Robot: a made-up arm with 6 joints.
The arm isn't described. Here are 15 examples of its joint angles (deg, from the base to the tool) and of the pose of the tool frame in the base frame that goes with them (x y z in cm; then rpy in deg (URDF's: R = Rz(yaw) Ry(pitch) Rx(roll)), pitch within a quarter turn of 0, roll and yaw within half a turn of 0).
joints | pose
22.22 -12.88 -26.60 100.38 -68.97 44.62 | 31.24 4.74 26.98 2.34 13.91 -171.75
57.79 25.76 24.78 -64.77 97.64 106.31 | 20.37 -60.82 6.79 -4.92 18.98 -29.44
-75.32 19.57 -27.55 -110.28 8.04 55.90 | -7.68 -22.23 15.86 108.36 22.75 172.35
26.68 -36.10 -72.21 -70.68 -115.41 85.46 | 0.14 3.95 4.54 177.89 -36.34 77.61
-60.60 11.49 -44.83 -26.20 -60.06 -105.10 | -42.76 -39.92 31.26 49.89 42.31 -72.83
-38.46 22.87 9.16 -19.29 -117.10 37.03 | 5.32 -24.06 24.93 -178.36 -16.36 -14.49
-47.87 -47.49 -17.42 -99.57 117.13 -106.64 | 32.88 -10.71 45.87 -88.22 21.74 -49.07
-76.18 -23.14 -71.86 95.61 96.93 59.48 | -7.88 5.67 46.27 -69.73 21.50 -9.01
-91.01 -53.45 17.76 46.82 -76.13 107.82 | -8.66 -2.72 44.53 -163.39 -63.66 -49.34
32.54 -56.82 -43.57 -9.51 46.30 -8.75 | 37.04 -9.10 21.09 -12.05 -35.24 115.69
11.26 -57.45 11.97 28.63 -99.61 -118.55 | 35.91 21.29 13.84 94.09 -45.55 127.36
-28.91 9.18 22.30 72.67 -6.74 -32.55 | 4.22 -58.94 66.50 -58.85 -35.00 106.08
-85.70 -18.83 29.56 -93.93 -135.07 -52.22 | 5.20 -24.93 39.96 -113.67 -8.67 -73.77
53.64 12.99 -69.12 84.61 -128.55 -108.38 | 30.70 2.01 36.75 -65.17 -31.41 -13.97
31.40 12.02 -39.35 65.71 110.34 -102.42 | 15.82 -43.66 19.33 79.90 -56.15 -71.34
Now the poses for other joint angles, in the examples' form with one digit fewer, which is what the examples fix.
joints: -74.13 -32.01 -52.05 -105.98 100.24 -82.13
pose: 12.3 -1.8 48.9 -78.1 9.6 -41.0
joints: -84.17 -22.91 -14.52 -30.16 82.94 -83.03
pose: -11.1 -43.9 38.2 -79.2 61.5 -106.9
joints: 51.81 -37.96 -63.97 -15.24 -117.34 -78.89
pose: 15.7 -11.0 31.8 -26.7 0.6 -83.4
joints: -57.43 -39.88 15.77 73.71 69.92 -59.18
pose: -32.9 -26.2 53.9 -126.2 -49.4 113.8
